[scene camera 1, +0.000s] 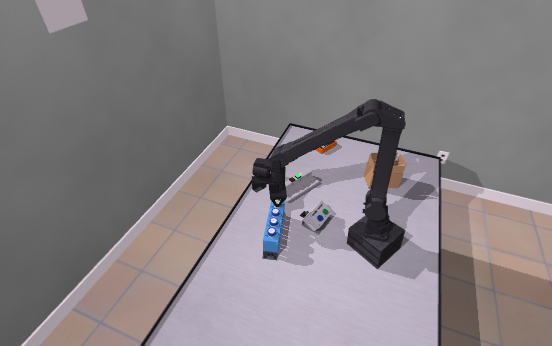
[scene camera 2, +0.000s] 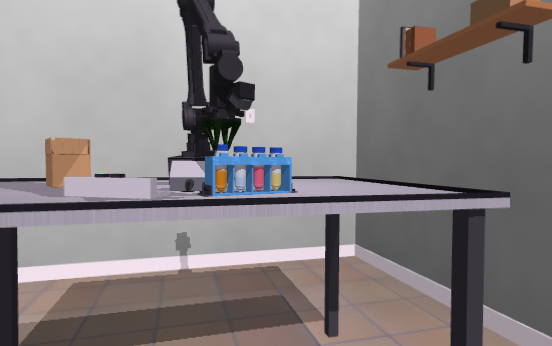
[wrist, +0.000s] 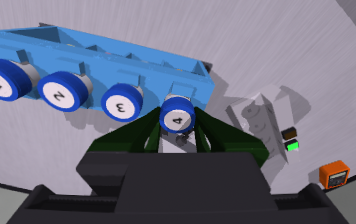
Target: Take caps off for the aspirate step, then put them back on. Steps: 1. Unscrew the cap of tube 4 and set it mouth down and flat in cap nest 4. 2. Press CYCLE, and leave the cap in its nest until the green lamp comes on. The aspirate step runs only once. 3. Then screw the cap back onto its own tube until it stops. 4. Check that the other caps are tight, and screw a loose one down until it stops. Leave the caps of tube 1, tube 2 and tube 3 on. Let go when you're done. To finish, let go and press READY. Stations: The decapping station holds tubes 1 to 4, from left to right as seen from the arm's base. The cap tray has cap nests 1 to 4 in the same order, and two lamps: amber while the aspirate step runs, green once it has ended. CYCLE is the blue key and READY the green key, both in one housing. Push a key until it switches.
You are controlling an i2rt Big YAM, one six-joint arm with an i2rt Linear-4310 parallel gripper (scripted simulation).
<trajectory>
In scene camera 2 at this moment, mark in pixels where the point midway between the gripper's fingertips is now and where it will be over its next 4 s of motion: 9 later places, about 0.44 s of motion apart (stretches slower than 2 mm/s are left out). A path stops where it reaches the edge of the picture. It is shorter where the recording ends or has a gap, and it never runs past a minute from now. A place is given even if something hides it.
My gripper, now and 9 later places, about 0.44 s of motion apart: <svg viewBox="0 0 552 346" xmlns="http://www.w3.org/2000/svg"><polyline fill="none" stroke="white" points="221,150 220,151 220,151 221,151 220,147 220,134 225,134 251,134 270,137 275,136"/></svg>
</trajectory>
